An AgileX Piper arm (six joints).
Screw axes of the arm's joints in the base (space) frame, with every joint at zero. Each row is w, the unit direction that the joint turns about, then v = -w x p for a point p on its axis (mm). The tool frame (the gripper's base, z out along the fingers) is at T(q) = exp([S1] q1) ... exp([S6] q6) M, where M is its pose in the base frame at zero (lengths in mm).
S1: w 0 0 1 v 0 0 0
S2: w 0 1 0 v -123 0 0
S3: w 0 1 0 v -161.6 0 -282.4
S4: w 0.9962 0 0.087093 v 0 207.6 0
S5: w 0 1 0 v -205.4 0 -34.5
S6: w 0.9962 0 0.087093 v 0 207.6 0
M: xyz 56.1 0 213.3 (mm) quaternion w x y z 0.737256 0 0.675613 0
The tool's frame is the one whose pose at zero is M.
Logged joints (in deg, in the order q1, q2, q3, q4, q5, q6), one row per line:
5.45 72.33 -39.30 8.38 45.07 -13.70
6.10 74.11 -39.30 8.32 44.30 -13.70
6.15 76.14 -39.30 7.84 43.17 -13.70
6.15 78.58 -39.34 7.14 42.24 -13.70
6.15 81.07 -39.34 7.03 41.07 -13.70
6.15 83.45 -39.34 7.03 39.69 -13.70
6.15 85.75 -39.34 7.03 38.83 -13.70
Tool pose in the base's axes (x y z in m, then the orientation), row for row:
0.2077 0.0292 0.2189 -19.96 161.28 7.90
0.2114 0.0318 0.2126 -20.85 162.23 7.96
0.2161 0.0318 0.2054 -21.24 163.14 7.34
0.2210 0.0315 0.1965 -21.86 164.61 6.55
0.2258 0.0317 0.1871 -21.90 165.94 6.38
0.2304 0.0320 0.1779 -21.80 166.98 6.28
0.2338 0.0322 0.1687 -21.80 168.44 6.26
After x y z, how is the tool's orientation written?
As a rotation vector, in degrees.
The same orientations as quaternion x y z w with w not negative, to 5 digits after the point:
-0.12128 0.97999 0.04800 0.15038
-0.12605 0.98074 0.04812 0.14126
-0.12783 0.98181 0.04417 0.13329
-0.13059 0.98334 0.03913 0.12027
-0.12997 0.98480 0.03786 0.10886
-0.12872 0.98592 0.03708 0.10007
-0.12777 0.98725 0.03669 0.08750

